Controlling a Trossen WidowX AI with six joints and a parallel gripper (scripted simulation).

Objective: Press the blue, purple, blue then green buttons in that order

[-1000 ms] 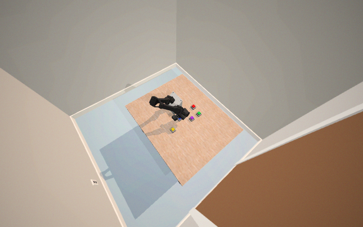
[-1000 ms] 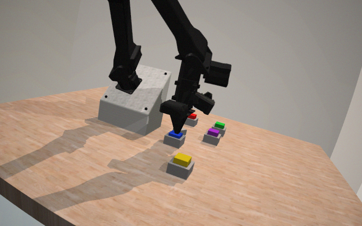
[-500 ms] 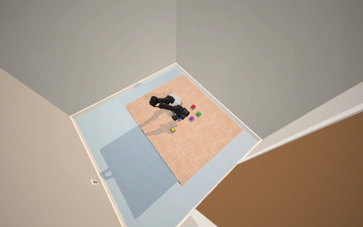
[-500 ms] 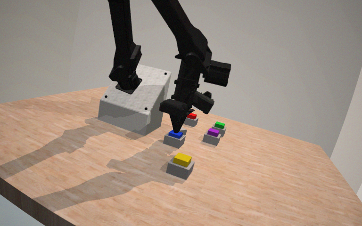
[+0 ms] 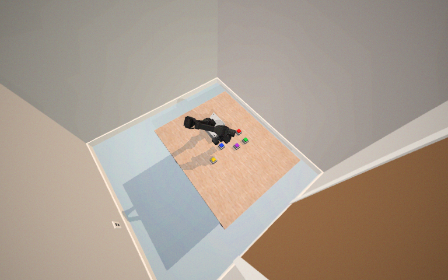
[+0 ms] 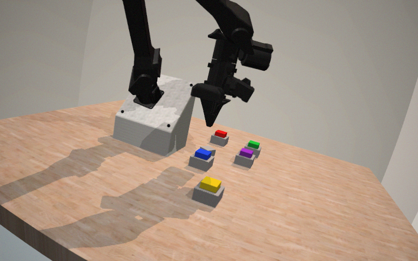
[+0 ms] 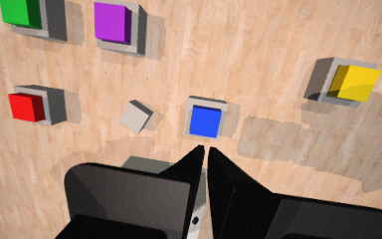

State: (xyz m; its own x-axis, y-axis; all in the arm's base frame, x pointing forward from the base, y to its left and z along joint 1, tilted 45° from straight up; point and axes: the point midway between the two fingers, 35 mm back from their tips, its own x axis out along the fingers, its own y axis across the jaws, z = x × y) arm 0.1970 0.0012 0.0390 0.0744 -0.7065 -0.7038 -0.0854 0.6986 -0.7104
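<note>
Right now my gripper tip is 23 cm to the right of the green button, 8 cm short of it and 7 cm above it. From my gripper tip the other things lie so: purple button (12 cm to the left, 8 cm ahead, 7 cm below); blue button (7 cm below); small grey block (9 cm to the left, 9 cm below, 2 cm behind).
</note>
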